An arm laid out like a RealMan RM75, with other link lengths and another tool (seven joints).
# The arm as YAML. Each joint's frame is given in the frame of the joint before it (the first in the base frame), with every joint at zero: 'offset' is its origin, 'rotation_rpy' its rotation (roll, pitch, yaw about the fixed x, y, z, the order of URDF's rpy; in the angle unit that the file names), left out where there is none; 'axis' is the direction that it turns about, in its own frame. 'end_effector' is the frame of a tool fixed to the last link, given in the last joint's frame.
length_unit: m
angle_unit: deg
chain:
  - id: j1
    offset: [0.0, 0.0, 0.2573]
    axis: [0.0, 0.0, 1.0]
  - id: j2
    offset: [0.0, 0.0, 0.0]
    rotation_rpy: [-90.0, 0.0, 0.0]
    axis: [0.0, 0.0, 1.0]
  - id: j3
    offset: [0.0, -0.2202, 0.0]
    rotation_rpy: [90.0, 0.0, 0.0]
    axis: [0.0, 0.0, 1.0]
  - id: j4
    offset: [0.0, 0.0, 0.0]
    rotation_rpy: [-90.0, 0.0, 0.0]
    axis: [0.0, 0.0, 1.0]
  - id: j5
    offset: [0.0, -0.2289, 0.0]
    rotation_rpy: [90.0, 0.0, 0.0]
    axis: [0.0, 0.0, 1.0]
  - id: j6
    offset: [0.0, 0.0, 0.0]
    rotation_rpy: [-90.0, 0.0, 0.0]
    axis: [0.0, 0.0, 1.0]
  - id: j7
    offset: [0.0, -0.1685, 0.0]
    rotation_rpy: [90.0, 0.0, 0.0]
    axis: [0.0, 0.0, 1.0]
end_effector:
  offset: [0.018, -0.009, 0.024]
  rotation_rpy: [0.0, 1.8, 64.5]
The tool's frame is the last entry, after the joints.
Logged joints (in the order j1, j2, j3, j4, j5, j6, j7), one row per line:
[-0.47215, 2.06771, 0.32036, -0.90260, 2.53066, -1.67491, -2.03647]
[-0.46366, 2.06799, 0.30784, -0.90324, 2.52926, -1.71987, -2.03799]
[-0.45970, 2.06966, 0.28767, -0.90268, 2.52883, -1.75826, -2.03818]
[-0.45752, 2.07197, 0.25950, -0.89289, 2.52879, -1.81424, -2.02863]
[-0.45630, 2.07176, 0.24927, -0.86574, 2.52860, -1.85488, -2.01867]
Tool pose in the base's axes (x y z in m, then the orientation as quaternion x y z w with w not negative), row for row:
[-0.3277, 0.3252, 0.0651, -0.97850, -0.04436, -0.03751, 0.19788]
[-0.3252, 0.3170, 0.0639, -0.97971, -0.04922, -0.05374, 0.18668]
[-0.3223, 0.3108, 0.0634, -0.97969, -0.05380, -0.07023, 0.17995]
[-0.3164, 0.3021, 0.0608, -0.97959, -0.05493, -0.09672, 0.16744]
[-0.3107, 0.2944, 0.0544, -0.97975, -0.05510, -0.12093, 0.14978]
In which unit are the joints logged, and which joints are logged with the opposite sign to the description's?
The joints are logged in radians. Opposite sign: j2, j4, j6.
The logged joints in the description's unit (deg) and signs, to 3 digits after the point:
[-27.052, -118.471, 18.355, 51.715, 144.996, 95.965, -116.681]
[-26.566, -118.487, 17.638, 51.752, 144.916, 98.541, -116.768]
[-26.339, -118.583, 16.482, 51.720, 144.891, 100.741, -116.779]
[-26.214, -118.715, 14.868, 51.159, 144.889, 103.948, -116.232]
[-26.144, -118.703, 14.282, 49.603, 144.878, 106.277, -115.661]

